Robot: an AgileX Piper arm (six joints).
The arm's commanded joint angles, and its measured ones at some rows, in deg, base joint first. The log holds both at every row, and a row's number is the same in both.
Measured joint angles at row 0:
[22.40, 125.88, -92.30, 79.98, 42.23, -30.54]
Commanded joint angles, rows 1 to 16:
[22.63, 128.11, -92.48, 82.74, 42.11, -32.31]
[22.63, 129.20, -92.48, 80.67, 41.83, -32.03]
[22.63, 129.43, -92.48, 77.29, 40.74, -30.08]
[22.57, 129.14, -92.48, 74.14, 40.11, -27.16]
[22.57, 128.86, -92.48, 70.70, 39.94, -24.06]
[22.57, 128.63, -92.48, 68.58, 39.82, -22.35]
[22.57, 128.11, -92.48, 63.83, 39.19, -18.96]
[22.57, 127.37, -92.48, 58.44, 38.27, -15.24]
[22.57, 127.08, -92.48, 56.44, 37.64, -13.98]
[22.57, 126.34, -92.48, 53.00, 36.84, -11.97]
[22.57, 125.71, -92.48, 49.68, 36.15, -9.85]
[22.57, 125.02, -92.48, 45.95, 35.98, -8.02]
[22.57, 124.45, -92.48, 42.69, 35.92, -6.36]
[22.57, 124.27, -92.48, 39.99, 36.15, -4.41]
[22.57, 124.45, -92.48, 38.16, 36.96, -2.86]
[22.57, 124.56, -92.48, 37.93, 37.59, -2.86]
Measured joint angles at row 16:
[22.40, 125.08, -92.30, 39.30, 36.38, -3.55]
